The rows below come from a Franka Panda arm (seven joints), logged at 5 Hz.
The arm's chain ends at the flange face. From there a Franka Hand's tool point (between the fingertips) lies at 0.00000 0.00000 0.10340 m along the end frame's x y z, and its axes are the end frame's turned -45 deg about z.
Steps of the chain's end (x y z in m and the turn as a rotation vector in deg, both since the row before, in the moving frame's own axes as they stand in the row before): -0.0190 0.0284 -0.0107 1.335 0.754 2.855; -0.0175 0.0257 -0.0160 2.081 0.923 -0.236; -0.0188 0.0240 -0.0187 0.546 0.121 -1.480; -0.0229 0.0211 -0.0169 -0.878 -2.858 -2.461; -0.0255 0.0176 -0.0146 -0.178 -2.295 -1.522; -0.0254 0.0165 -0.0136 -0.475 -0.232 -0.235; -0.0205 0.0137 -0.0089 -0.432 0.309 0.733
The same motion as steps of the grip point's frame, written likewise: -0.0308 0.0060 -0.0107 0.411 1.477 2.855; -0.0267 0.0043 -0.0161 0.819 2.124 -0.236; -0.0294 0.0031 -0.0187 0.301 0.472 -1.480; -0.0359 -0.0037 -0.0170 1.400 -2.642 -2.461; -0.0337 -0.0082 -0.0147 1.497 -1.749 -1.522; -0.0305 -0.0060 -0.0136 -0.172 -0.500 -0.235; -0.0243 -0.0039 -0.0089 -0.524 -0.087 0.733
